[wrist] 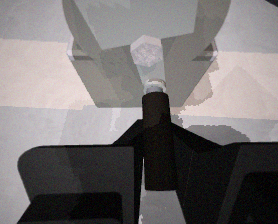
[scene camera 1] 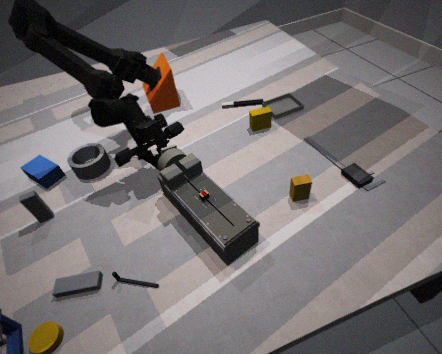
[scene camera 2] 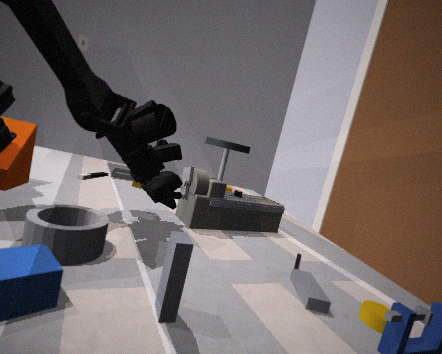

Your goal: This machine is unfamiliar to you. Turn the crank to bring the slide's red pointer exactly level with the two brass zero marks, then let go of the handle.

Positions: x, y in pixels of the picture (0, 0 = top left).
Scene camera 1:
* my gripper: 167, 172
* blue block: 46, 173
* flat tool: 355, 174
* grey machine: 230, 230
